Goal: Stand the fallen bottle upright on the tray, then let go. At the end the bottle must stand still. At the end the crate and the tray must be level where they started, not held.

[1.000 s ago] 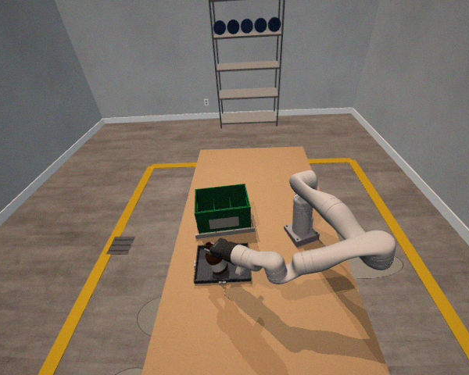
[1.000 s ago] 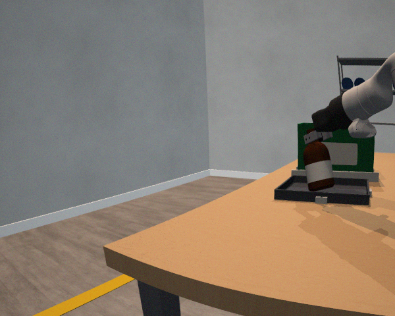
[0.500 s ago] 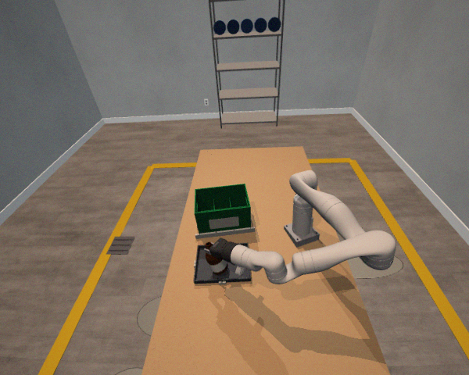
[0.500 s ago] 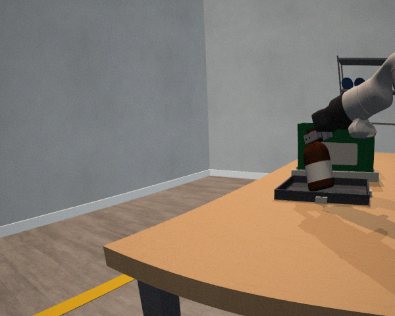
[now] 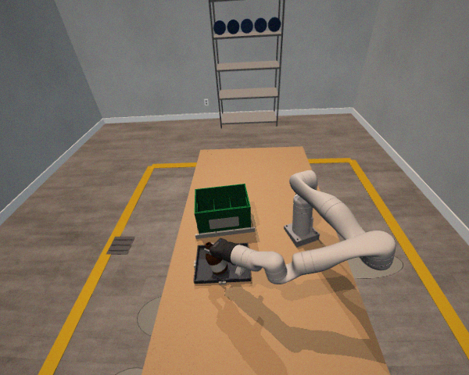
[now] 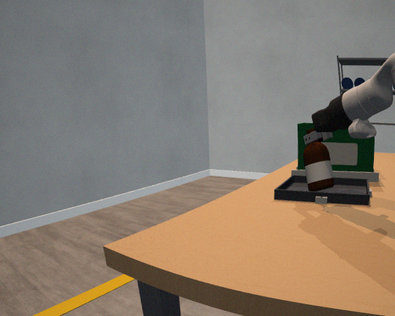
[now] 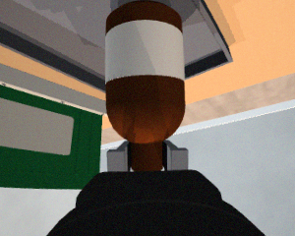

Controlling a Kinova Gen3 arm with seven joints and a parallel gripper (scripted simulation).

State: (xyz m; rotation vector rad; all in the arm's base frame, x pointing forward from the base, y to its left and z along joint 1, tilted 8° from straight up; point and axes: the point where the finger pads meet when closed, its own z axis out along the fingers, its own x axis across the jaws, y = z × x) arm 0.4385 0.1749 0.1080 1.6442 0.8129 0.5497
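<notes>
Now: the brown bottle 5 cm below my hand, 1 cm to the left of it and 1 cm behind it. Also, from my hand: green crate (29 cm to the right, 6 cm below, 5 cm behind); dark tray (13 cm below, 4 cm behind, 1 cm to the right).
</notes>
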